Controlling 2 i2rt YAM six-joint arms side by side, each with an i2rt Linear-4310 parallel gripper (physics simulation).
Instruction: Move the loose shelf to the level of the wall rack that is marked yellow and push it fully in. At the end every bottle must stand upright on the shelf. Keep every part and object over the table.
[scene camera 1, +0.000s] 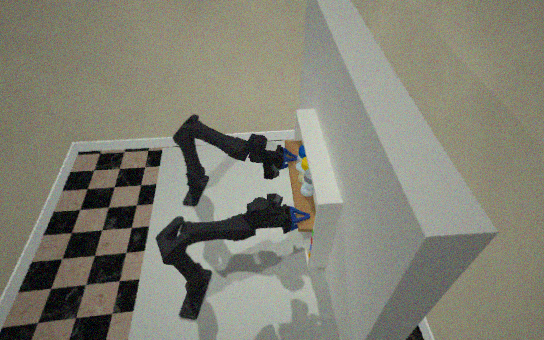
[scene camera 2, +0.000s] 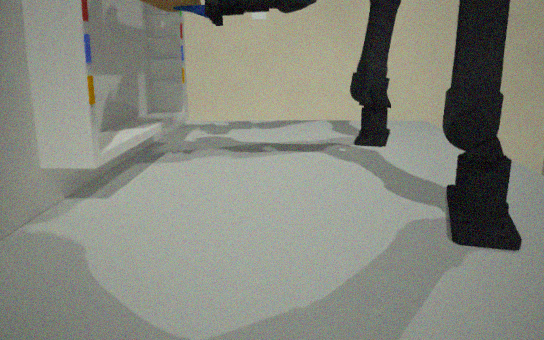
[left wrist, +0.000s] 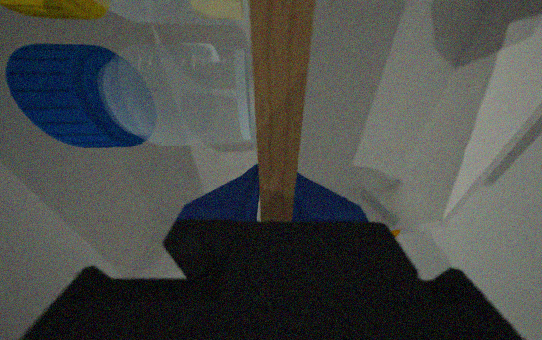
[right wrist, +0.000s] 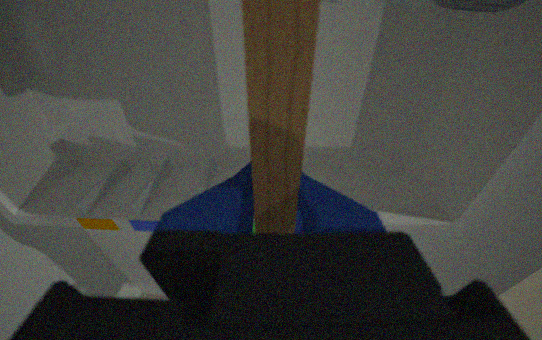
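Observation:
The loose brown shelf (scene camera 1: 298, 201) (scene camera 2: 162, 4) (left wrist: 281, 100) (right wrist: 280, 100) sticks out on the arms' side of the white wall rack (scene camera 1: 320, 162) (scene camera 2: 60, 100), high above its yellow marks (scene camera 2: 90, 90) (right wrist: 97, 223). My left gripper (scene camera 1: 296, 158) (left wrist: 271, 170) is shut on the shelf's front edge near its upper end in scene camera 1. My right gripper (scene camera 1: 308, 216) (scene camera 2: 176, 7) (right wrist: 270, 169) is shut on that edge near the lower end. A blue-capped bottle (left wrist: 60, 95) (scene camera 1: 301, 151) and a yellow-capped bottle (left wrist: 50, 7) (scene camera 1: 305, 163) stand upright on the shelf; the rack top partly hides the bottles.
The tall grey wall (scene camera 1: 370, 200) stands behind the rack. Red marks (scene camera 2: 85, 10) and blue marks (scene camera 2: 87, 48) (right wrist: 145, 225) lie above the yellow ones. A black-and-tan checkered strip (scene camera 1: 82, 242) lies behind the arms. The white table edge (scene camera 1: 35, 215) runs along the picture's left.

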